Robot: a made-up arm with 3 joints.
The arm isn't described. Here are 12 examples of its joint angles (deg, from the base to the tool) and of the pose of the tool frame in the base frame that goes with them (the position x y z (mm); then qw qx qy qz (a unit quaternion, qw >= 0)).
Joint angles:
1: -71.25 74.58 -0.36
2: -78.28 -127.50 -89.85
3: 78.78 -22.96 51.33
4: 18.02 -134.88 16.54
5: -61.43 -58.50 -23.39
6: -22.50 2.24 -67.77
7: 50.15 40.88 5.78
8: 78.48 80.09 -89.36
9: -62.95 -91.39 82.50
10: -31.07 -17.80 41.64
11: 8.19 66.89 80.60
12: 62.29 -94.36 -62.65
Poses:
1: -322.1 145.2 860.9 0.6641 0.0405 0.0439 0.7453
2: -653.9 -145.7 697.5 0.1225 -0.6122 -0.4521 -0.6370
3: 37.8 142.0 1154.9 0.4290 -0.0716 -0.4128 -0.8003
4: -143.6 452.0 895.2 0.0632 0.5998 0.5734 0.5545
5: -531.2 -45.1 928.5 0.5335 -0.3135 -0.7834 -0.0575
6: -298.6 58.4 1038.4 0.5891 -0.6181 -0.4979 0.1514
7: -38.5 75.2 1020.0 0.8984 0.0804 -0.2069 -0.3789
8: 11.8 -131.4 856.8 0.8994 -0.3821 -0.1985 -0.0759
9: -674.6 70.9 850.1 0.4787 0.4753 -0.7341 0.0776
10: -429.3 171.7 1023.1 0.8588 0.1750 -0.4811 -0.0167
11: -44.1 174.6 1053.0 0.7271 0.6298 0.2107 -0.1742
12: 7.0 408.7 1041.9 0.0519 0.8040 -0.3105 0.5044
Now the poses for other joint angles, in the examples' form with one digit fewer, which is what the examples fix.
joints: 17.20 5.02 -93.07
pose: -237 73 1084 0.544 -0.812 -0.209 0.021
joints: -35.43 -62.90 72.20
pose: -566 227 963 0.642 0.331 -0.686 -0.082
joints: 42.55 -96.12 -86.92
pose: -143 491 1012 0.074 0.824 -0.340 0.448
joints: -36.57 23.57 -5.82
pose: -291 122 982 0.875 -0.074 -0.371 0.301
